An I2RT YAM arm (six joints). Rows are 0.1 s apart.
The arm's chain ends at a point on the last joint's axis. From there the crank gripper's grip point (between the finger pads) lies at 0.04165 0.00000 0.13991 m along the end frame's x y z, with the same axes.
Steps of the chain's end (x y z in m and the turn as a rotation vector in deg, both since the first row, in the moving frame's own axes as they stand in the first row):
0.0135 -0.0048 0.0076 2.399 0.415 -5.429
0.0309 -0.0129 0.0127 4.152 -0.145 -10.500
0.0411 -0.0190 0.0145 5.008 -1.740 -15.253
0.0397 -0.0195 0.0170 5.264 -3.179 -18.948
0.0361 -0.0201 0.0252 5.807 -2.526 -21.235
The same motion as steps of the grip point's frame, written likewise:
0.0140 -0.0146 0.0071 2.399 0.415 -5.429
0.0289 -0.0305 0.0122 4.152 -0.145 -10.500
0.0338 -0.0415 0.0147 5.008 -1.740 -15.253
0.0277 -0.0444 0.0178 5.264 -3.179 -18.948
0.0246 -0.0479 0.0254 5.807 -2.526 -21.235

